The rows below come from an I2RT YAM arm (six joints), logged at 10 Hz.
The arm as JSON. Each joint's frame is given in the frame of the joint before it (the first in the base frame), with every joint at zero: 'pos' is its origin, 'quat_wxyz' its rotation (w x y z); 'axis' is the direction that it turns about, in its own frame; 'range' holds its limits. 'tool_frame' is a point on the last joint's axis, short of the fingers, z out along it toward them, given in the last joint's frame.
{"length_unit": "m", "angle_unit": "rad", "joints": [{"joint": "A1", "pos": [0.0, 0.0, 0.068], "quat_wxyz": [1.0, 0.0, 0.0, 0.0], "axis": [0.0, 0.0, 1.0], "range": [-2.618, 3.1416]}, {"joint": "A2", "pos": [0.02, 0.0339, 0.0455], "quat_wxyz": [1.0, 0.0, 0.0, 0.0], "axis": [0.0, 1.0, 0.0], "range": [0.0, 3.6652]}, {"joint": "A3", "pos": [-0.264, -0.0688, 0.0], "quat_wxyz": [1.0, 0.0, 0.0, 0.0], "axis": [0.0, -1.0, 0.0], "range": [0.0, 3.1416]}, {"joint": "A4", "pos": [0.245, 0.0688, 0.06], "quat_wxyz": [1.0, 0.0, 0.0, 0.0], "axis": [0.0, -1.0, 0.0], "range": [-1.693, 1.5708]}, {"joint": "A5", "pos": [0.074, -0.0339, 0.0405], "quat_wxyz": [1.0, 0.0, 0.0, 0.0], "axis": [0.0, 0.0, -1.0], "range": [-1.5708, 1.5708]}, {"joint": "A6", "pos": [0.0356, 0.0, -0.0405], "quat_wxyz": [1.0, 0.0, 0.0, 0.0], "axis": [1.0, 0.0, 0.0], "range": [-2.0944, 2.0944]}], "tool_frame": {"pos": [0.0, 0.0, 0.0], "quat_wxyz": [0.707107, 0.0, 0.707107, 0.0]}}
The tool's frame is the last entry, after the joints.
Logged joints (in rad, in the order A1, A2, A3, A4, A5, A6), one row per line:
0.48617 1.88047 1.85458 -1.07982 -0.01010 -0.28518
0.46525 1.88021 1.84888 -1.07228 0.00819 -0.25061
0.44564 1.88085 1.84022 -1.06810 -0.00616 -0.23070
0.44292 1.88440 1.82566 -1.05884 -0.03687 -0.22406
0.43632 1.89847 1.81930 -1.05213 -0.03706 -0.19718
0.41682 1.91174 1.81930 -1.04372 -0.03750 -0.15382
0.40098 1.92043 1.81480 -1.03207 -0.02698 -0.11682
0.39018 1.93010 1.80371 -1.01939 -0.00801 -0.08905
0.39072 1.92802 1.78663 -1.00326 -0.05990 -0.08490
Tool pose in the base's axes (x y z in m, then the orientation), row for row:
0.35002 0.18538 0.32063 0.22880 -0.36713 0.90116 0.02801
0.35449 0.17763 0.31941 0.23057 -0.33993 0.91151 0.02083
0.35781 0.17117 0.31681 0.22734 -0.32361 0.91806 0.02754
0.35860 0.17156 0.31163 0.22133 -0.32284 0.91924 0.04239
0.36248 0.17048 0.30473 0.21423 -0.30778 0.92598 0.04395
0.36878 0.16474 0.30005 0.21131 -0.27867 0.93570 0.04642
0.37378 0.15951 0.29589 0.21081 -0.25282 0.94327 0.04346
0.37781 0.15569 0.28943 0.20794 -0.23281 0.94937 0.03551
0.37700 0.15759 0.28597 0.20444 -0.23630 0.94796 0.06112
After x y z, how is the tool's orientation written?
As a quaternion, w x y z.
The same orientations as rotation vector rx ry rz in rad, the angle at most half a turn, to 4 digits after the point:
-1.0107 2.4808 0.0771
-0.9349 2.5070 0.0573
-0.8916 2.5293 0.0759
-0.8923 2.5406 0.1172
-0.8538 2.5689 0.1219
-0.7743 2.5998 0.1290
-0.7026 2.6216 0.1208
-0.6480 2.6426 0.0988
-0.6590 2.6436 0.1704

